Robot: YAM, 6 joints.
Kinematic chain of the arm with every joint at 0, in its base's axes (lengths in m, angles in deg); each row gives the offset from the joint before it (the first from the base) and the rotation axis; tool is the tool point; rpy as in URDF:
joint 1: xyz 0 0 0.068 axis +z
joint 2: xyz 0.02 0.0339 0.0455 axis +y
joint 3: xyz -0.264 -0.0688 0 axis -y
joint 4: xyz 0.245 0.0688 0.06 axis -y
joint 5: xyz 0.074 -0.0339 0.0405 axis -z
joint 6: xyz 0.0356 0 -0.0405 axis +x
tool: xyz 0 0 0 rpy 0 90 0
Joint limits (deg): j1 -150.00..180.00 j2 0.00..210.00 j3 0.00..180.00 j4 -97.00..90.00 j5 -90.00..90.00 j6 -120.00..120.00
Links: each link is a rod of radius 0.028 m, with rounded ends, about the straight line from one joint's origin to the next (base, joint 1, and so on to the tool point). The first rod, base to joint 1, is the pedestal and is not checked.
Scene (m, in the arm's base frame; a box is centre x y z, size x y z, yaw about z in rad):
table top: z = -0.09
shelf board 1: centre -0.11 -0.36 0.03 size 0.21 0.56 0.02 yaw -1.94
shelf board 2: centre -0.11 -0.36 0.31 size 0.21 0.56 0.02 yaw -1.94
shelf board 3: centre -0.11 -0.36 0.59 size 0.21 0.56 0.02 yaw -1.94
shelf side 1: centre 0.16 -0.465 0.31 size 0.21 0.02 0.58 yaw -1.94
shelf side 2: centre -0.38 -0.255 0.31 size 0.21 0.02 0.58 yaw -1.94
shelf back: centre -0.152 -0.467 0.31 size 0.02 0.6 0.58 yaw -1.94
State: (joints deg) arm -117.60 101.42 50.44 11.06 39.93 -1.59
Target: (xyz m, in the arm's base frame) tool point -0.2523 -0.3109 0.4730
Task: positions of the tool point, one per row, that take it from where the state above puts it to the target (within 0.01 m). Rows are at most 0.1 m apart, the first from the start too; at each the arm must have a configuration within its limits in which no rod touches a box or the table.
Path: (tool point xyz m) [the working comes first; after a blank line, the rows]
Joints at the target: -126.11 98.57 98.48 22.24 35.41 -1.59
Straight joint move there: touches shelf board 2.

1: -0.1639 -0.2414 0.1693
2: -0.1413 -0.1839 0.1691
3: -0.1172 -0.1309 0.1546
4: -0.1498 -0.1502 0.2272
5: -0.1730 -0.1505 0.3080
6: -0.1817 -0.1334 0.3918
7: -0.1718 -0.1028 0.4730
8: -0.2072 -0.1630 0.4883
9: -0.2354 -0.2336 0.4885
10: -0.2523 -0.3109 0.4730

